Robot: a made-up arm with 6 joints.
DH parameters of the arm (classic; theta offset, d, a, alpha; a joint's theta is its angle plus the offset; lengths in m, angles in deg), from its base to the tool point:
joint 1: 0 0.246 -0.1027 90
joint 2: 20.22 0 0.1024 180
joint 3: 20.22 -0.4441 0.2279 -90
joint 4: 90 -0.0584 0.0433 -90
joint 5: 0 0.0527 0.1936 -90
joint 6: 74.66 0 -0.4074 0
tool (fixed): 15.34 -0.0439 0 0
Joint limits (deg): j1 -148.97..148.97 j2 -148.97..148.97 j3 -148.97..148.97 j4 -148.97..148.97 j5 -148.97..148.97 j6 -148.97..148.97
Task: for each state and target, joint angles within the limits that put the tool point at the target. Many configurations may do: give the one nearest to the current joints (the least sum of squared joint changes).
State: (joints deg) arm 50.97 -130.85 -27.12 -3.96 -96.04 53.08
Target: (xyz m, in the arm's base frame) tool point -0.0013 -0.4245 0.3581
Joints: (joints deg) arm 56.98 -126.43 -25.22 9.01 -114.38 41.25
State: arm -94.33 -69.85 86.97 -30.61 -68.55 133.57
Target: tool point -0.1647 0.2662 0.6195
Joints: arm -100.63 -82.78 102.78 -39.86 -109.74 134.10
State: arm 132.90 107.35 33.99 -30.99 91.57 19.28
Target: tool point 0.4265 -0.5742 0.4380
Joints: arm 91.81 95.77 44.90 -2.04 112.31 38.81
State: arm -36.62 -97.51 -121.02 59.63 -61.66 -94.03
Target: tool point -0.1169 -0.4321 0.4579
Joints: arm -35.04 -99.50 -119.52 57.64 -59.74 -87.00
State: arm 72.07 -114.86 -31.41 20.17 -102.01 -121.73
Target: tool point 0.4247 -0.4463 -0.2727
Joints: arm 56.81 -133.68 -19.46 35.06 -108.42 -116.51
